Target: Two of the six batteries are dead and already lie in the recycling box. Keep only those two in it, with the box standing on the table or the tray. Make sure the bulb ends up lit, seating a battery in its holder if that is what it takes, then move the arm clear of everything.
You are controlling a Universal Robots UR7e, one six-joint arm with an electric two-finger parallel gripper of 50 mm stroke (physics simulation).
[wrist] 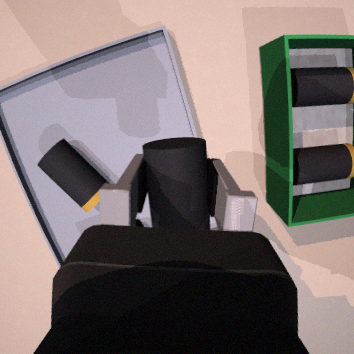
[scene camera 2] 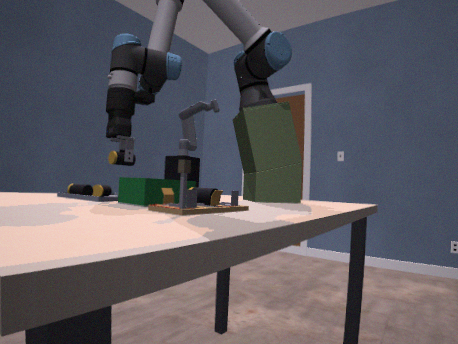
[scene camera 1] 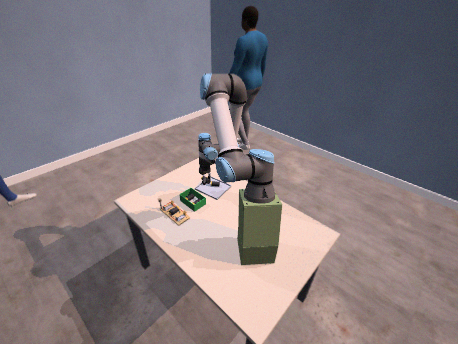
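Seen in the pictures: gripper, between the fingertips: (wrist: 176, 173) (scene camera 2: 125, 162) (scene camera 1: 206, 181); arm's base, origin of its link: (scene camera 2: 259, 110) (scene camera 1: 259, 196).
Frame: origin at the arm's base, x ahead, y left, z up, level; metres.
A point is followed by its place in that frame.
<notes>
My gripper (scene camera 1: 205, 180) @[x 0.485, y -0.166, z -0.249 m] (scene camera 2: 128, 151) (wrist: 176, 173) @[x 0.485, y -0.166, z -0.249 m] is shut on a black battery (scene camera 2: 120, 158) @[x 0.512, y -0.153, z -0.241 m] (wrist: 176, 172) @[x 0.477, y -0.165, z -0.223 m], held sideways above the table, its gold end left in the second scene view. The grey tray (scene camera 1: 215, 192) @[x 0.438, y -0.201, z -0.348 m] (wrist: 100, 80) @[x 0.412, y -0.216, z -0.348 m] holds two batteries, one (scene camera 2: 80, 189) @[x 0.578, y -0.222, z -0.326 m] (wrist: 72, 172) @[x 0.482, y -0.255, z -0.315 m] beside another (scene camera 2: 102, 190) @[x 0.505, y -0.231, z -0.328 m] mostly hidden in the wrist view. Two batteries (wrist: 322, 86) @[x 0.459, y -0.033, z -0.314 m] (wrist: 322, 164) @[x 0.526, y -0.040, z -0.314 m] lie apart in the green recycling box (scene camera 1: 200, 205) @[x 0.421, y -0.021, z -0.327 m] (scene camera 2: 132, 191) @[x 0.570, y -0.032, z -0.320 m] (wrist: 275, 135) @[x 0.492, y -0.079, z -0.319 m]. One battery (scene camera 1: 173, 211) @[x 0.507, y 0.133, z -0.311 m] (scene camera 2: 205, 195) @[x 0.537, y 0.136, z -0.319 m] sits on the circuit board (scene camera 1: 183, 220) @[x 0.426, y 0.131, z -0.341 m] (scene camera 2: 200, 210) @[x 0.579, y 0.156, z -0.344 m]. The bulb's post (scene camera 1: 160, 202) @[x 0.610, y 0.143, z -0.287 m] (scene camera 2: 184, 185) @[x 0.615, y 0.146, z -0.301 m] shows no clear glow.
The box stands on the table between the tray and the board. The green arm pedestal (scene camera 1: 259, 230) @[x -0.071, y 0.100, z -0.110 m] (scene camera 2: 270, 155) @[x 0.054, y 0.075, z -0.184 m] stands on the table. A black block (scene camera 2: 182, 167) and a grey jointed shape (scene camera 2: 188, 125) show behind the board. A person (scene camera 1: 251, 60) stands beyond the table.
</notes>
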